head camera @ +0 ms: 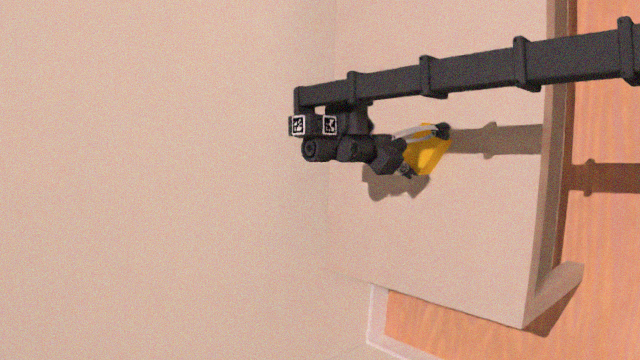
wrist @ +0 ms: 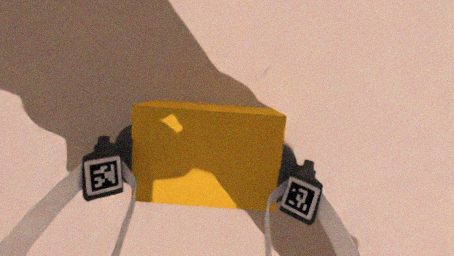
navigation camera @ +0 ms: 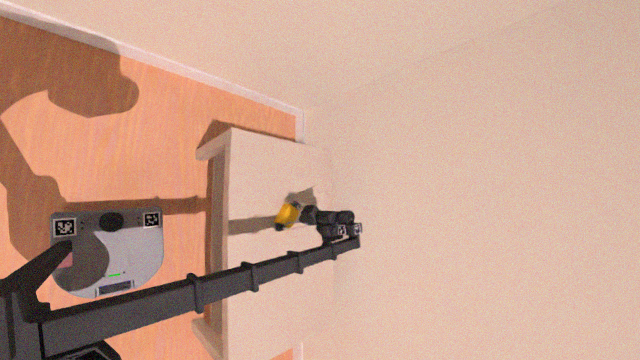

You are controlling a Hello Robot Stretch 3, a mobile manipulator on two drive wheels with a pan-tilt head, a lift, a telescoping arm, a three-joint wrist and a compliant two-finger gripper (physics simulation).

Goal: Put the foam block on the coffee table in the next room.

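Seen in the pictures: gripper, fingertip midpoint: [head camera: 431,151] [navigation camera: 284,215]; robot's base at its link origin: [navigation camera: 111,220].
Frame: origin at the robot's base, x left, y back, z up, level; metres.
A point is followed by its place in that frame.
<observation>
The yellow foam block [head camera: 429,156] {x -0.546, y 0.010, z 0.496 m} [navigation camera: 286,215] {x -0.550, y 0.018, z 0.495 m} [wrist: 207,137] is between the two fingertips of my gripper [head camera: 425,151] {x -0.564, y 0.021, z 0.460 m} [navigation camera: 288,216] {x -0.564, y 0.021, z 0.460 m} [wrist: 208,154] {x -0.564, y 0.021, z 0.460 m}, which is shut on it from both ends. Block and gripper are low over the pale top of the coffee table [head camera: 450,230] {x -0.521, y -0.145, z 0.451 m} [navigation camera: 270,170] {x -0.515, y -0.169, z 0.450 m} [wrist: 380,75], between its front edge and the wall. The block looks slightly tilted in the head view. Whether its underside touches the top is hidden. Shadows of the arm and gripper fall on the table around the block.
My extended arm [head camera: 470,67] {x -0.284, y 0.106, z 0.813 m} [navigation camera: 225,281] {x -0.163, y 0.093, z 0.815 m} crosses above the table. A plain wall [head camera: 150,175] {x -1.000, y -0.025, z 0.890 m} [navigation camera: 475,175] {x -1.006, y -0.088, z 1.085 m} stands along the table's far side. My wheeled base [navigation camera: 135,250] {x -0.070, y 0.112, z 0.160 m} is on the wooden floor [head camera: 610,240] {x -0.284, y -0.208, z 0.000 m} [navigation camera: 165,165] {x -0.212, y -0.242, z 0.001 m} in front of the table. White skirting [navigation camera: 200,75] {x -0.358, y -0.711, z 0.068 m} runs along the side wall.
</observation>
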